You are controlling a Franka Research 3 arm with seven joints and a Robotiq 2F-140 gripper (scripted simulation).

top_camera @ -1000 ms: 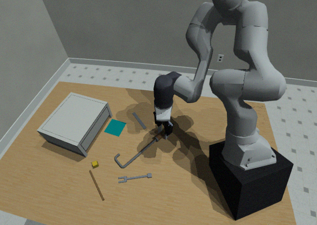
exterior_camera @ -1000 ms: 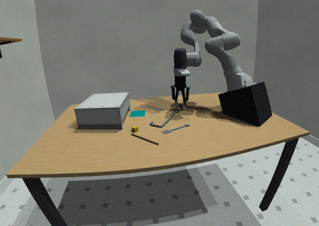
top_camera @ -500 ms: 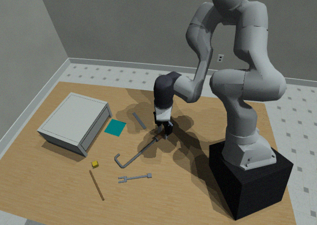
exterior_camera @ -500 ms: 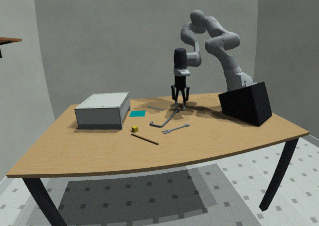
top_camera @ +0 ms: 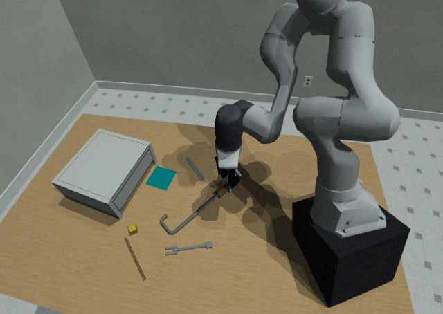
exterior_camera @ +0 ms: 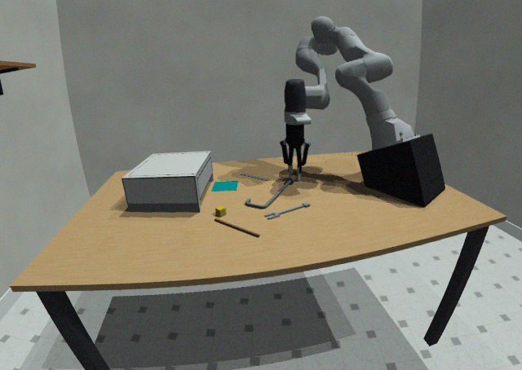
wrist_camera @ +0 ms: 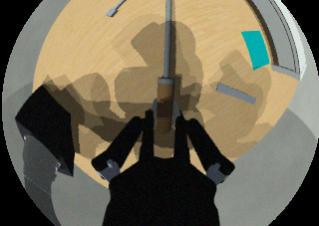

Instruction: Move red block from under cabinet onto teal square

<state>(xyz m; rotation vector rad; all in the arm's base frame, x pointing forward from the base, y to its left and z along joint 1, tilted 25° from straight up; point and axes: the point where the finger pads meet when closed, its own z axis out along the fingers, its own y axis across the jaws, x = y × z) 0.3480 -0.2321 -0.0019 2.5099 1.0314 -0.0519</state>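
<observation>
Right now the grey forked tool is 250 mm to the left of my hand, 150 mm ahead of it and 30 mm below it. From my hand the other things lie so: grey hook tool 120 mm ahead, 60 mm to the left, 20 mm below; then teal square 300 mm ahead, 60 mm to the right, 30 mm below; then flat grey bar 150 mm ahead, 110 mm to the right, 30 mm below.
</observation>
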